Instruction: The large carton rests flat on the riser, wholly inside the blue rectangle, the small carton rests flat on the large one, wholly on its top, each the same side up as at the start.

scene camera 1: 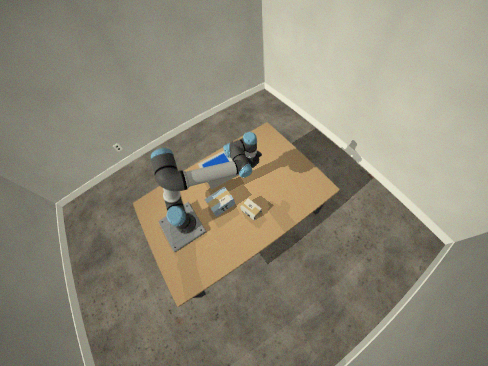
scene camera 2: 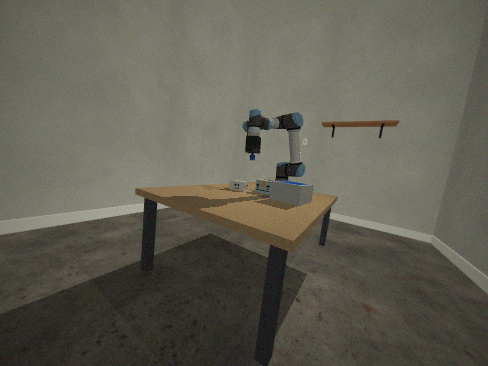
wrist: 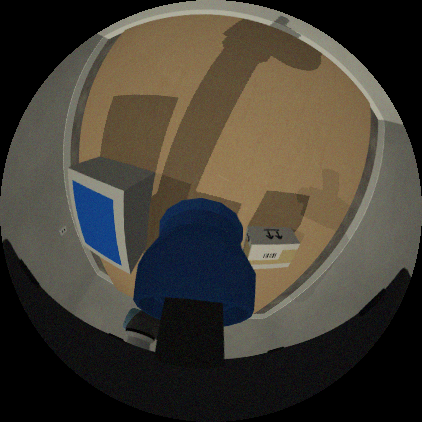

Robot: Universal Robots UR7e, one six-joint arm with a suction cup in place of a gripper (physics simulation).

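The large carton (scene camera 1: 220, 201) (scene camera 2: 263, 186), pale blue and white with tan tape, rests flat on the table, apart from the riser. In the wrist view it does not show. The small carton (scene camera 1: 250, 208) (scene camera 2: 238, 186) (wrist: 272, 252), white with tan tape, rests flat on the table beside it, arrows on its side. The grey riser (scene camera 2: 290, 194) (wrist: 137, 215) bears the blue rectangle (scene camera 1: 215, 160) (scene camera 2: 295, 183) (wrist: 97, 220), with no carton on it; the arm partly covers it in scene camera 1. My blue suction cup (scene camera 2: 252, 157) (wrist: 201, 220) is open and empty, pointing down high above the table.
The arm's base plate (scene camera 1: 175, 239) is bolted to the wooden table (scene camera 1: 192, 280) (scene camera 2: 215, 210), near the large carton. The forearm (scene camera 1: 210, 174) reaches over the table between the riser and the large carton in scene camera 1. A wooden shelf (scene camera 2: 360, 123) hangs on the wall.
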